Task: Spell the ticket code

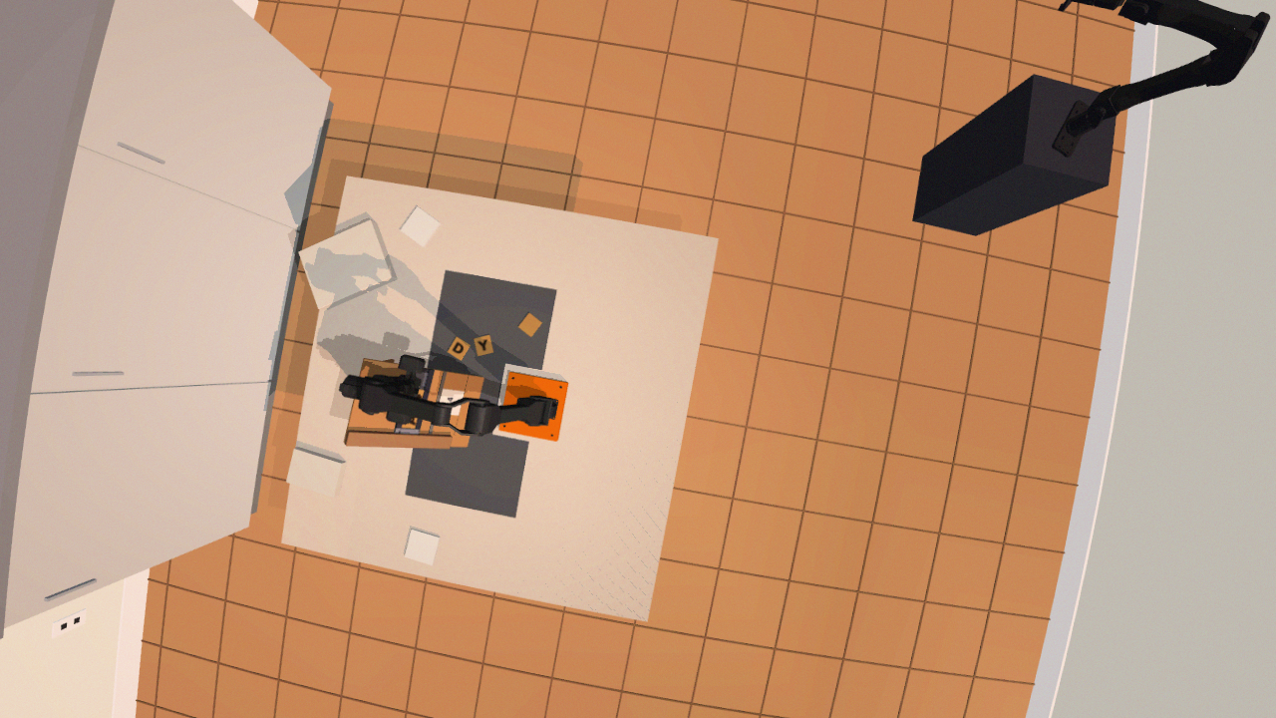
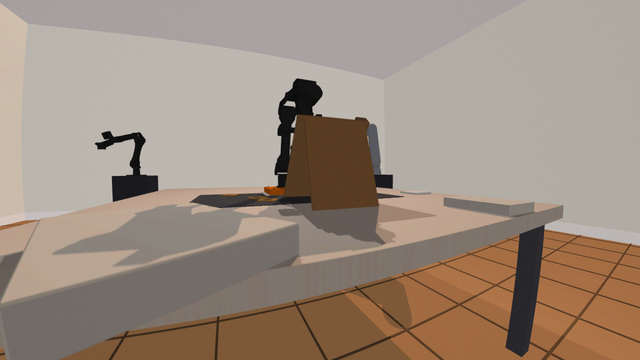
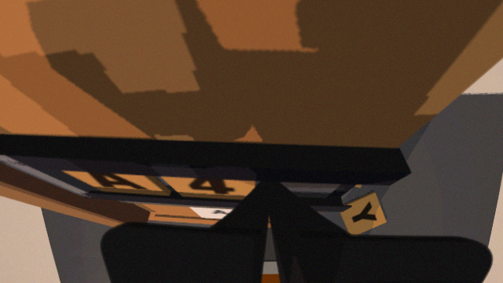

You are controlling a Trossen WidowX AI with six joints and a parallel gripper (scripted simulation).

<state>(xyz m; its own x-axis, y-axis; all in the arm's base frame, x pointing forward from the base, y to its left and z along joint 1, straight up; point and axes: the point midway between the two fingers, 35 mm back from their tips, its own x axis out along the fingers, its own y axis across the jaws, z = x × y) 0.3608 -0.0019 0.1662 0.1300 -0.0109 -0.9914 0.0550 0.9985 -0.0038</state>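
Right now my gripper tip is 80 mm above the white ticket, 70 mm past it and 40 mm to the right of it. Also, from my gripper tip: tile marked d 150 mm below, 130 mm to the right, 30 mm behind; then tile marked y 150 mm to the right, 150 mm below, 110 mm behind; then blank tile 250 mm to the right, 250 mm behind, 150 mm below.
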